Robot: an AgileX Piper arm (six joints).
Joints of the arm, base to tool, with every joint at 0 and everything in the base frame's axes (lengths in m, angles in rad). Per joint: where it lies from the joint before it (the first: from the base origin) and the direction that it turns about. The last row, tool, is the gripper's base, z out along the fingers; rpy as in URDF.
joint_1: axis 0 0 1 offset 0.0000 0.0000 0.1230
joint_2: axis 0 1 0 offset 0.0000 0.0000 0.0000
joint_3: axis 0 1 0 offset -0.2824 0.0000 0.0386
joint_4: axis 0.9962 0 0.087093 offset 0.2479 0.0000 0.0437
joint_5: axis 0 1 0 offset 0.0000 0.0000 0.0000
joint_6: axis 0.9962 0 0.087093 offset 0.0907 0.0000 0.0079
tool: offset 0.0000 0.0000 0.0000 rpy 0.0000 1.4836 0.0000
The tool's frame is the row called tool.
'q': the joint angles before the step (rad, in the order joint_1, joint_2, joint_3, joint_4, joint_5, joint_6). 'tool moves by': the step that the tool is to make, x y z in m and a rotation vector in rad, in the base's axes. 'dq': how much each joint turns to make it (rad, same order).
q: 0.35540 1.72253 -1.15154 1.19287 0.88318 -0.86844
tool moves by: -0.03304 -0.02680 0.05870 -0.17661 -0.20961 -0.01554
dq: 0.00000 -0.23065 0.00000 -0.33042 -0.03712 0.17424
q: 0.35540 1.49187 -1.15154 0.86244 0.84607 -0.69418
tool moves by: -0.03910 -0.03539 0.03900 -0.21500 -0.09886 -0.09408
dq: -0.00001 -0.20178 0.00001 -0.39836 0.06503 0.27795
